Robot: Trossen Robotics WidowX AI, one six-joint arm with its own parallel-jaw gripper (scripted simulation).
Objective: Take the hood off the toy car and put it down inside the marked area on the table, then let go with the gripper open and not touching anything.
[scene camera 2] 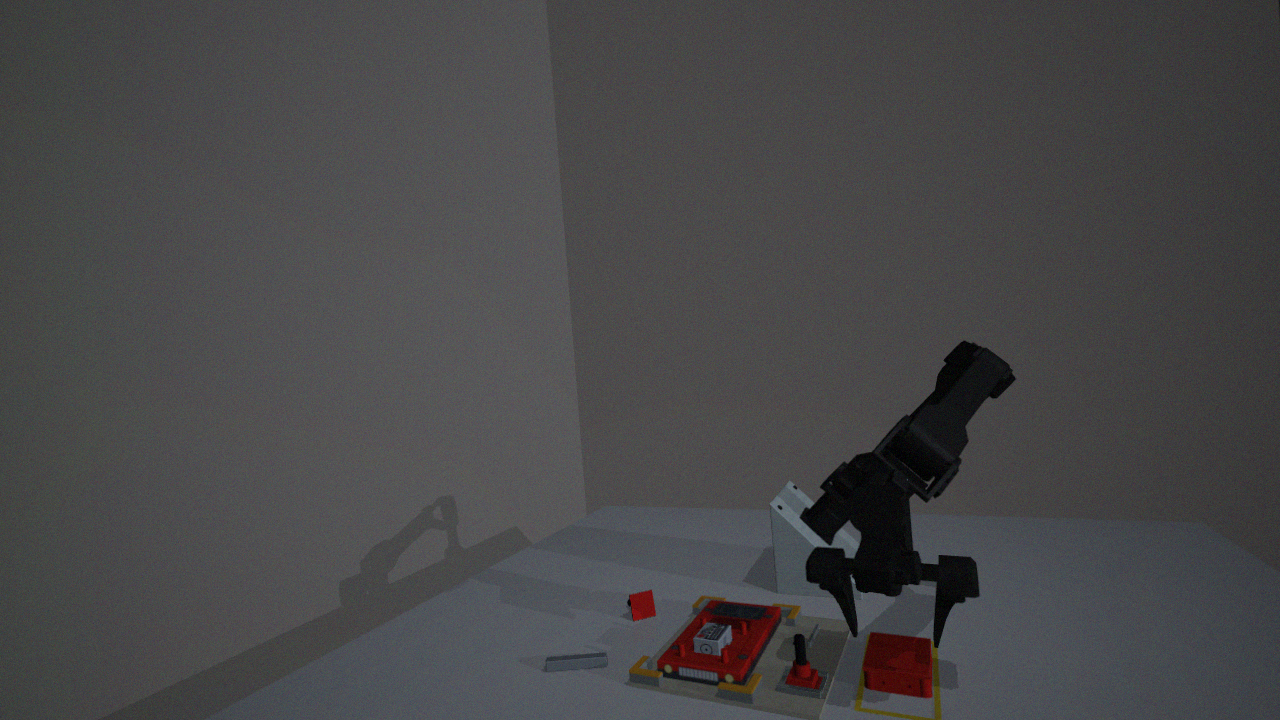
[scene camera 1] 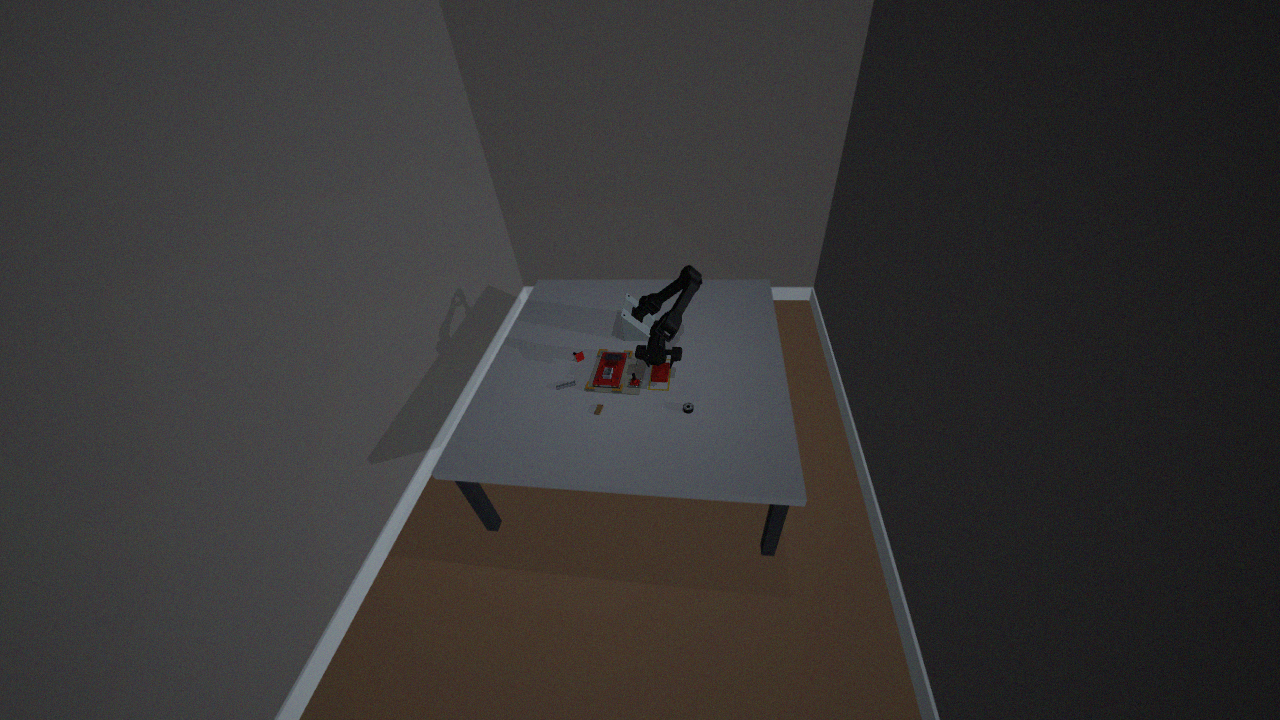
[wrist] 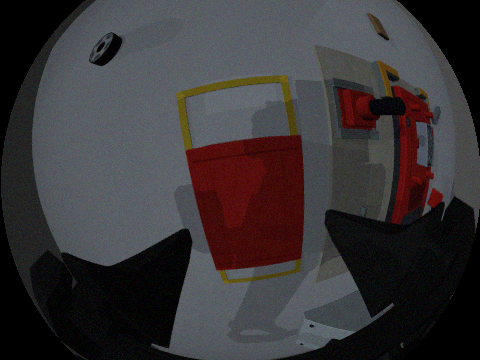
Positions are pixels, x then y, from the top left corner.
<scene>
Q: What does my gripper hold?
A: Nothing.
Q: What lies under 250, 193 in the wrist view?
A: A red hood.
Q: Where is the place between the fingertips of my gripper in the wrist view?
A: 259, 228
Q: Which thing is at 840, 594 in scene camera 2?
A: My gripper.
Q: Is my gripper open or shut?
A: Open.
</scene>
